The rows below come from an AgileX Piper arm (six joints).
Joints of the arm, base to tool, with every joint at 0 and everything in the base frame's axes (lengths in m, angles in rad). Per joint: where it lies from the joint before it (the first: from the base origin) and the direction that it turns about. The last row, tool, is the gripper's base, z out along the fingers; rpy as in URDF.
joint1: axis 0 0 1 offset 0 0 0.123
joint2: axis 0 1 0 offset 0 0 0
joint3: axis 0 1 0 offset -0.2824 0 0.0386
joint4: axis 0.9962 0 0.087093 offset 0.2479 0 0.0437
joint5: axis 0 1 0 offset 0 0 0
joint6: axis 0.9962 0 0.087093 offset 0.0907 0 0.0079
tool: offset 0 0 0 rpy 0 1.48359 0
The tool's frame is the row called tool.
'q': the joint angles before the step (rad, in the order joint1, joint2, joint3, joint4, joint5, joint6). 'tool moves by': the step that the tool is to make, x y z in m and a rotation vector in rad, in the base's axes. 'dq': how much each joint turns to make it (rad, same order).
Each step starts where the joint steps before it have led.
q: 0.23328, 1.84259, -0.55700, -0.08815, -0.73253, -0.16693
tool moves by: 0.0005, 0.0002, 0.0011, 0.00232, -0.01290, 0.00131
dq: 0.00001, -0.00014, -0.00007, -0.00001, -0.01281, -0.00198
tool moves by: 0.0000, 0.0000, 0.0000, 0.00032, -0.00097, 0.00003
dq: -0.00003, 0.00026, 0.00022, 0.00001, -0.00150, -0.00005
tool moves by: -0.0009, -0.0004, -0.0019, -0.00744, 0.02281, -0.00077
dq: -0.00017, -0.00021, -0.00005, -0.00025, 0.02426, 0.00013
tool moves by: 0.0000, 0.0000, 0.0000, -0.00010, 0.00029, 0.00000
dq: 0.00001, -0.00008, -0.00007, -0.00002, 0.00045, 0.00001
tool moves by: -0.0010, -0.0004, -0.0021, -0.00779, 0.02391, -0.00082
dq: -0.00002, 0.00034, 0.00004, 0.00002, 0.02479, -0.00003
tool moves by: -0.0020, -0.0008, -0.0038, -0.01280, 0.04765, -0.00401
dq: 0.00029, -0.00010, -0.00050, 0.00163, 0.04998, 0.00236
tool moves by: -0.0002, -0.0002, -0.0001, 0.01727, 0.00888, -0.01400
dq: 0.00014, -0.00088, 0.00023, 0.00302, 0.00421, 0.02130
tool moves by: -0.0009, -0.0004, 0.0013, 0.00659, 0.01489, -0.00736
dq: -0.00041, -0.01003, -0.00001, -0.00152, 0.02236, 0.01440
